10 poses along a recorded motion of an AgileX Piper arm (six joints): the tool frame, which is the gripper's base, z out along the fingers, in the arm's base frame.
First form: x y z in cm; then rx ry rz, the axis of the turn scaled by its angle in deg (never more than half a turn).
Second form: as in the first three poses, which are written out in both.
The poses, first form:
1: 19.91 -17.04 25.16 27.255 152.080 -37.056
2: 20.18 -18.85 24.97 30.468 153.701 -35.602
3: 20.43 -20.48 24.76 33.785 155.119 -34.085
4: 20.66 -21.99 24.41 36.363 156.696 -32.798
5: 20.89 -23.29 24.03 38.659 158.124 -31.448
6: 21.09 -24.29 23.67 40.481 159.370 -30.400
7: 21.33 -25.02 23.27 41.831 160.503 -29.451
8: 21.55 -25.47 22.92 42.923 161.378 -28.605
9: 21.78 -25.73 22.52 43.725 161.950 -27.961
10: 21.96 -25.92 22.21 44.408 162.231 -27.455
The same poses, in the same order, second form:
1: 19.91 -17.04 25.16 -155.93 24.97 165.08
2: 20.18 -18.85 24.97 -157.62 23.46 162.28
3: 20.43 -20.48 24.76 -159.24 22.00 159.50
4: 20.66 -21.99 24.41 -160.46 20.32 157.41
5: 20.89 -23.29 24.03 -161.59 18.74 155.59
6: 21.09 -24.29 23.67 -162.40 17.33 154.20
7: 21.33 -25.02 23.27 -163.05 16.06 153.19
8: 21.55 -25.47 22.92 -163.62 15.05 152.39
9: 21.78 -25.73 22.52 -164.04 14.37 151.81
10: 21.96 -25.92 22.21 -164.38 13.99 151.31
